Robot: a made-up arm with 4 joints.
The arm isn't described. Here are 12 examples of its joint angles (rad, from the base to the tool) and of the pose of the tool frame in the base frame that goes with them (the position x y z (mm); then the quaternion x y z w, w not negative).
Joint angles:
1: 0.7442 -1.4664 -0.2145 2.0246
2: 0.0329 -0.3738 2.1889 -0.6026
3: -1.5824 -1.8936 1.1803 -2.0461
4: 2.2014 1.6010 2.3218 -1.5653
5: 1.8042 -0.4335 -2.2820 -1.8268
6: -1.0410 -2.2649 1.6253 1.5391
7: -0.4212 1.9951 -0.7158 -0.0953
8: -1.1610 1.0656 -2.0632 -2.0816
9: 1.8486 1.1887 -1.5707 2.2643
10: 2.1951 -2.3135 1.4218 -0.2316
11: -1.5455 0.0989 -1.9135 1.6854
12: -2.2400 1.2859 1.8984 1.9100
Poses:
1: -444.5 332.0 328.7 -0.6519 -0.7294 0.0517 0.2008
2: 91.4 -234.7 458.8 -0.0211 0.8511 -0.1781 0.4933
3: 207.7 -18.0 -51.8 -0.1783 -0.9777 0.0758 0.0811
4: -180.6 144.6 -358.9 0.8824 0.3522 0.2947 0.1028
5: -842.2 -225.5 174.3 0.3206 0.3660 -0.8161 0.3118
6: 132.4 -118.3 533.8 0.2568 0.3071 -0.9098 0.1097
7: 131.5 -112.3 967.1 -0.4262 -0.1132 -0.7034 0.5574
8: 716.6 -347.7 611.6 0.4123 -0.1717 0.3346 0.8298
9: -776.4 -230.9 239.8 0.1368 0.1536 -0.9784 0.0215
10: -203.2 285.6 -95.0 -0.8408 -0.1756 -0.1966 0.4729
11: 734.9 196.4 122.1 -0.7654 -0.1274 -0.1312 0.6170
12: 162.3 116.2 -177.7 -0.2534 -0.8883 -0.2326 0.3042
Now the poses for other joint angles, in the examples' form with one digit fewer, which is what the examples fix.
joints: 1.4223 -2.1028 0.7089 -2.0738
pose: -142 162 327 0.014 0.273 0.363 0.891
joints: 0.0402 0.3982 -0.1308 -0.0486
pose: 164 -245 888 0.015 -0.088 -0.195 0.977
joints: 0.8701 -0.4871 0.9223 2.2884
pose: -209 180 252 -0.961 -0.127 0.085 0.230
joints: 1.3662 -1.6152 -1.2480 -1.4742
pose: -608 272 567 0.089 -0.009 0.983 0.162
